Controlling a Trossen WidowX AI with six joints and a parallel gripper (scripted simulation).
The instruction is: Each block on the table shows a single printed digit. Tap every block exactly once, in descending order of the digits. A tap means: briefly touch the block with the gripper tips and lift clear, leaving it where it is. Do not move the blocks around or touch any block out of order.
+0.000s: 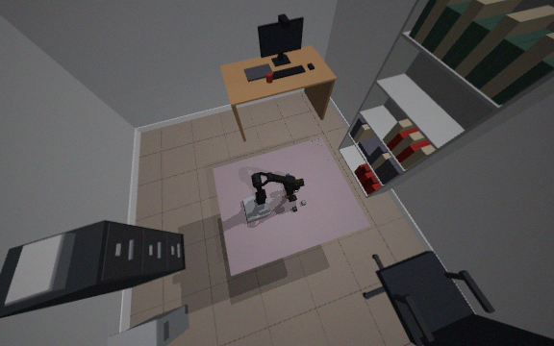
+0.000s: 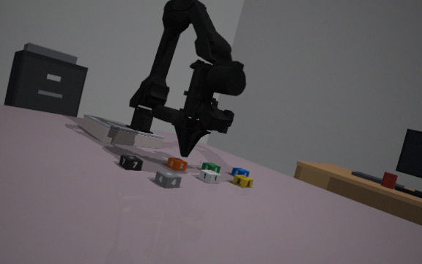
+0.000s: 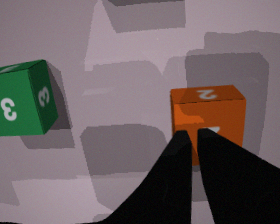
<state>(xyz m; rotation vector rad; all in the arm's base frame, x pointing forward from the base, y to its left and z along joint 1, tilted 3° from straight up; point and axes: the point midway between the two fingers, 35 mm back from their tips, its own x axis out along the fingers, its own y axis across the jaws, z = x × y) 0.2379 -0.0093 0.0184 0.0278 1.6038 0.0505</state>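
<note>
The orange block lies 10 mm behind my gripper tip, 10 mm to the right of it and 20 mm below it. Also, from my gripper tip: black 7 block 10 mm ahead, 130 mm to the right, 20 mm below; then green block 20 mm ahead, 80 mm to the left, 20 mm below; then white 1 block 80 mm ahead, 20 mm to the left, 20 mm below.
</note>
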